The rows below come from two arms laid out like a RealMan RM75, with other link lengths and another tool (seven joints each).
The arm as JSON. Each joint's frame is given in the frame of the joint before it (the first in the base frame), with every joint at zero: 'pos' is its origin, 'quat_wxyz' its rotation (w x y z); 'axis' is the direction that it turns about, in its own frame. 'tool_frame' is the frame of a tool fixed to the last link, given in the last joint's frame.
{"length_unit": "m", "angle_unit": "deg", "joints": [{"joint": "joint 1", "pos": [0.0, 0.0, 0.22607], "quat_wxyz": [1.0, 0.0, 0.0, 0.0], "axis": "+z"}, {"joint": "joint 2", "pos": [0.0, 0.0, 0.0], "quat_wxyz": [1.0, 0.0, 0.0, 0.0], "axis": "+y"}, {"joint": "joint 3", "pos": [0.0, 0.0, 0.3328], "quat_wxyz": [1.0, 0.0, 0.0, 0.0], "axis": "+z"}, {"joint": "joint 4", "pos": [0.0, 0.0, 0.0], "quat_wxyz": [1.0, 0.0, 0.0, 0.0], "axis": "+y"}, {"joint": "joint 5", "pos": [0.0, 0.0, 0.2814], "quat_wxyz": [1.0, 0.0, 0.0, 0.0], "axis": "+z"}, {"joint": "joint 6", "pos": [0.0, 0.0, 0.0], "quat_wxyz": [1.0, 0.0, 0.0, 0.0], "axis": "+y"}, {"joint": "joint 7", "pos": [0.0, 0.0, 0.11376], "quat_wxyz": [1.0, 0.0, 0.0, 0.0], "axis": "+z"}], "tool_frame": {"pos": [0.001, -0.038, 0.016], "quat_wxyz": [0.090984, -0.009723, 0.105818, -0.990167]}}
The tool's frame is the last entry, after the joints.
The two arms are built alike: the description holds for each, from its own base.
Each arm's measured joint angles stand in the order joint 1, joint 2, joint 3, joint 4, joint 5, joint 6, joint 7.
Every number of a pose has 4 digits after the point. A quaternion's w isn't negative.
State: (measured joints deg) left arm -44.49 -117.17 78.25 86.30 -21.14 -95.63 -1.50; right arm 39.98 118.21 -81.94 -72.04 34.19 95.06 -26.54
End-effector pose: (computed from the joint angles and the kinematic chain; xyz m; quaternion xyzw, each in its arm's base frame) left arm -0.1412 0.4980 0.0424 0.3814 -0.8112 -0.3950 0.2009; right arm 0.2097 0.4848 -0.0407 0.4203 0.8455 0.2213 0.2439
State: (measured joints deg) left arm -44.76 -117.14 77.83 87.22 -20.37 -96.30 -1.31; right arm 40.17 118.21 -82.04 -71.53 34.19 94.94 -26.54
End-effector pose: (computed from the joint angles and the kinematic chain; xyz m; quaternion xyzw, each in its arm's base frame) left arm -0.1373 0.4975 0.0480 0.3773 -0.8097 -0.4020 0.2011; right arm 0.2104 0.4853 -0.0423 0.4208 0.8451 0.2199 0.2458
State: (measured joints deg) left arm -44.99 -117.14 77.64 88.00 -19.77 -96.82 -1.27; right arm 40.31 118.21 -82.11 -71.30 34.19 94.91 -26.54
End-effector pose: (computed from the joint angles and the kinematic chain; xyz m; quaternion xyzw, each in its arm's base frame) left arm -0.1336 0.4968 0.0519 0.3738 -0.8086 -0.4074 0.2011; right arm 0.2102 0.4856 -0.0431 0.4205 0.8451 0.2193 0.2468
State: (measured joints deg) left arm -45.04 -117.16 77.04 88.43 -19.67 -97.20 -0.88; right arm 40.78 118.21 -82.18 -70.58 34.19 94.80 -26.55
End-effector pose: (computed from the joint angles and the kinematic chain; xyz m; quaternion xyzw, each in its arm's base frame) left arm -0.1329 0.4965 0.0553 0.3732 -0.8087 -0.4087 0.1993; right arm 0.2095 0.4870 -0.0450 0.4201 0.8451 0.2176 0.2491
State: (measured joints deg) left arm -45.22 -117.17 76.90 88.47 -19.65 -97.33 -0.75; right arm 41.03 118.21 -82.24 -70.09 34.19 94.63 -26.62
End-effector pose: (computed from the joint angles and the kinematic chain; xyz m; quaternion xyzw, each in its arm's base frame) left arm -0.1316 0.4968 0.0559 0.3719 -0.8093 -0.4087 0.1990; right arm 0.2096 0.4879 -0.0464 0.4197 0.8451 0.2168 0.2503
